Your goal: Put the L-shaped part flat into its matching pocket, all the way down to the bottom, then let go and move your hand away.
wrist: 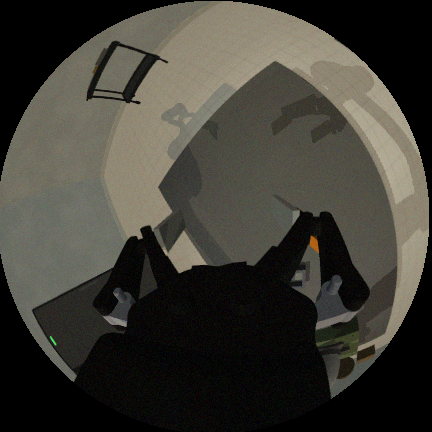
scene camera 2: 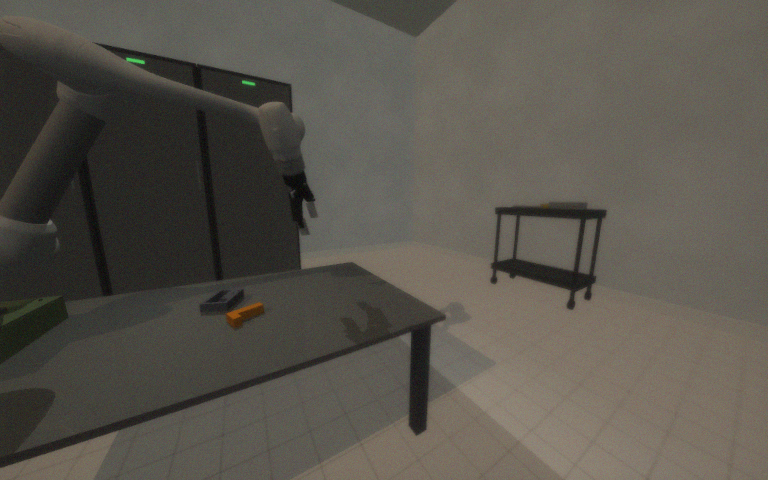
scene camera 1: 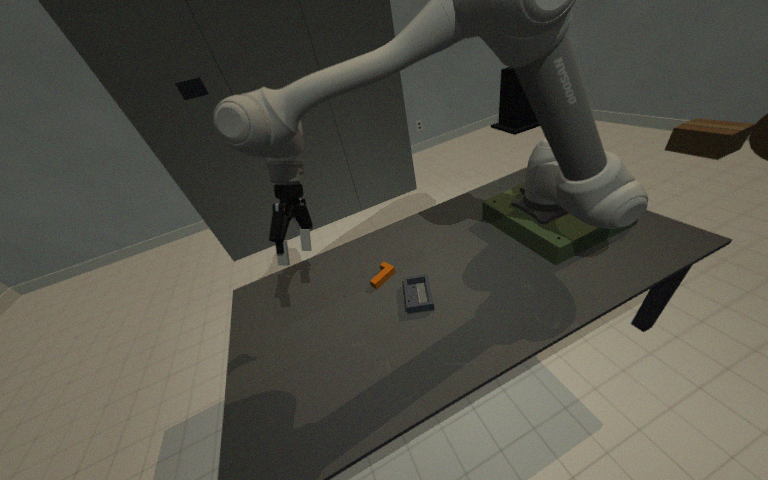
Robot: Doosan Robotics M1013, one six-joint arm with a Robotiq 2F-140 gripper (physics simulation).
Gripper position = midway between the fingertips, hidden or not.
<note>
My gripper (scene camera 1: 296,257) is open, holding nothing.
My gripper is seen too in the wrist view (wrist: 226,211) and in scene camera 2 (scene camera 2: 310,225).
</note>
